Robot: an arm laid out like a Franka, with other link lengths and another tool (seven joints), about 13 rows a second.
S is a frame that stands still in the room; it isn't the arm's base.
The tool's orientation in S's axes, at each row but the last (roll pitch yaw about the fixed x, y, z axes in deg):
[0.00, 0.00, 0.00]
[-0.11, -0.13, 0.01]
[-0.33, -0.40, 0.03]
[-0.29, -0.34, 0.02]
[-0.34, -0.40, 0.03]
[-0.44, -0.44, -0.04]
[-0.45, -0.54, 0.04]
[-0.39, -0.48, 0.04]
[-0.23, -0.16, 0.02]
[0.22, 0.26, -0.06]
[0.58, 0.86, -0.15]
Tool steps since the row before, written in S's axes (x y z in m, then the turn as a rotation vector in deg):
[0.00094, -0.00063, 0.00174, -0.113, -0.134, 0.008]
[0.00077, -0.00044, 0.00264, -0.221, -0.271, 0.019]
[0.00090, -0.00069, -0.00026, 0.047, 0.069, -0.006]
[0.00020, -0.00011, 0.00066, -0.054, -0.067, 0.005]
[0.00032, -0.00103, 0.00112, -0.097, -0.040, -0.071]
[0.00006, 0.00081, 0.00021, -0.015, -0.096, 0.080]
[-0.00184, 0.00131, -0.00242, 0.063, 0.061, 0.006]
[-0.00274, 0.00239, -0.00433, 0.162, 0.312, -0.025]
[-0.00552, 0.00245, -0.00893, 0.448, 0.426, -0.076]
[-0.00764, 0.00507, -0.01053, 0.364, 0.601, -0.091]
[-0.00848, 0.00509, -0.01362, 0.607, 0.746, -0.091]
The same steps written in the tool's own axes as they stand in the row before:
[0.00094, -0.00063, 0.00174, -0.113, -0.134, 0.008]
[0.00078, -0.00045, 0.00264, -0.221, -0.271, 0.019]
[0.00090, -0.00069, -0.00027, 0.047, 0.069, -0.006]
[0.00020, -0.00011, 0.00066, -0.054, -0.067, 0.005]
[0.00033, -0.00104, 0.00111, -0.098, -0.040, -0.071]
[0.00006, 0.00081, 0.00022, -0.014, -0.097, 0.079]
[-0.00186, 0.00133, -0.00239, 0.063, 0.061, 0.006]
[-0.00277, 0.00242, -0.00429, 0.162, 0.312, -0.024]
[-0.00554, 0.00249, -0.00890, 0.448, 0.426, -0.076]
[-0.00760, 0.00502, -0.01058, 0.364, 0.601, -0.092]
[-0.00829, 0.00493, -0.01380, 0.606, 0.747, -0.089]

